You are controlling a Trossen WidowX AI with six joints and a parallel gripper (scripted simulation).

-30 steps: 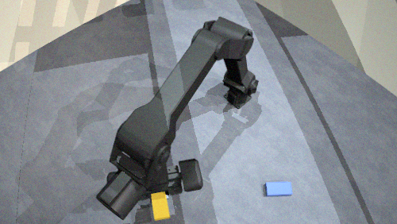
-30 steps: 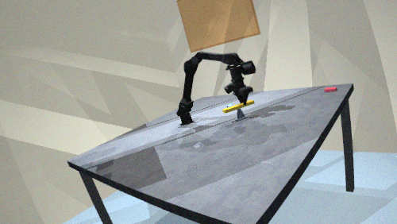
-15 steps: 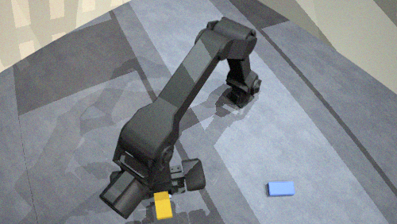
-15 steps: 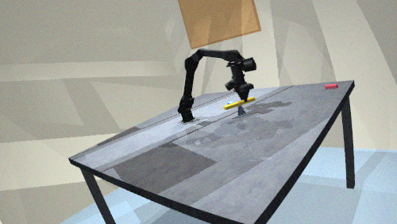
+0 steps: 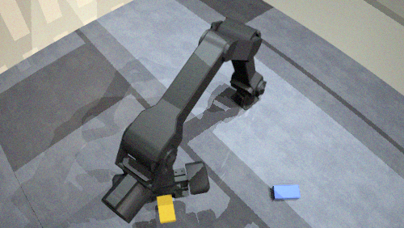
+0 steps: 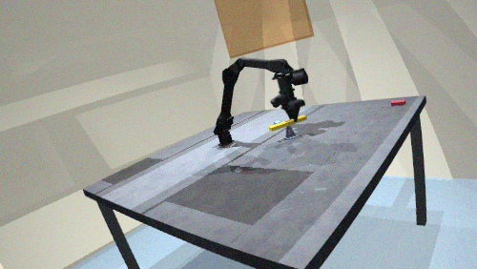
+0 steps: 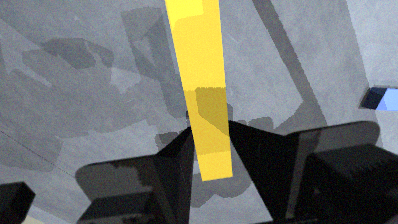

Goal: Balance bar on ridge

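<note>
The yellow bar is 3 cm to the right of my gripper tip and 2 cm behind it. The rest, counted from my gripper tip: red block: 41 cm to the left, 36 cm ahead, 6 cm below; grey ridge: 4 cm below, 3 cm to the right, 2 cm behind; blue block: 24 cm behind, 18 cm to the left, 6 cm below.
</note>
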